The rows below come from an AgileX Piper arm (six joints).
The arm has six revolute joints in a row. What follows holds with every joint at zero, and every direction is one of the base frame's.
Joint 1 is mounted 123 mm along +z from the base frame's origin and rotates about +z.
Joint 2 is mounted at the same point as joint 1 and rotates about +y.
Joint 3 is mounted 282.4 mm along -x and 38.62 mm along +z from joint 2 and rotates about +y.
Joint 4 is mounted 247.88 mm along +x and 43.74 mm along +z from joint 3 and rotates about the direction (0.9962, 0, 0.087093).
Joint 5 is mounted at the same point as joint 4 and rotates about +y.
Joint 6 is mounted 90.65 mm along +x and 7.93 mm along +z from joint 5 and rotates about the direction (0.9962, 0, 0.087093).
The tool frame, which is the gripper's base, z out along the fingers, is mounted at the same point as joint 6; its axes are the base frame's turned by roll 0, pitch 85 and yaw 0 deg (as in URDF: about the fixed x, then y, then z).
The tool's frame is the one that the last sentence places.
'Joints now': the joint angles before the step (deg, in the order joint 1, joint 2, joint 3, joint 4, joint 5, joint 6). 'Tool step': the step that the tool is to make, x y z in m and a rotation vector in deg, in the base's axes. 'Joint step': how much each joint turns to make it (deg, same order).
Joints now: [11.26, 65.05, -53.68, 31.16, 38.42, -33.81]
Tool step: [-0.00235, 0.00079, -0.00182, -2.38, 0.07, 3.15]
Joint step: [0.00, 0.00, 0.00, 0.00, 1.94, -3.44]
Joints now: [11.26, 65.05, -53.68, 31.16, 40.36, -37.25]
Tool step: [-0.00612, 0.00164, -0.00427, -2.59, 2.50, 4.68]
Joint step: [0.00, 0.00, 0.00, -0.12, 4.82, -3.32]
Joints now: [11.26, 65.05, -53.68, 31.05, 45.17, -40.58]
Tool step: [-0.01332, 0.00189, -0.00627, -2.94, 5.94, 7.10]
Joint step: [0.00, -0.20, 0.00, -0.37, 9.19, -3.28]
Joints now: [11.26, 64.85, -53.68, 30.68, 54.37, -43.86]
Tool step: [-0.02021, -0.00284, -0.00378, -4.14, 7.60, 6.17]
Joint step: [0.10, -1.23, 0.00, -2.91, 11.11, -0.49]
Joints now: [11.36, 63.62, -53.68, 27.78, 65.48, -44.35]
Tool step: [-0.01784, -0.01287, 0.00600, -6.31, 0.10, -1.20]
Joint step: [0.00, -3.93, 0.00, -7.56, 4.19, 3.81]
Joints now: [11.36, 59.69, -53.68, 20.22, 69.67, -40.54]
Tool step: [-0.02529, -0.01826, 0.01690, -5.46, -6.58, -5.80]
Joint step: [-0.01, -7.58, 0.00, -9.06, 0.63, 6.23]
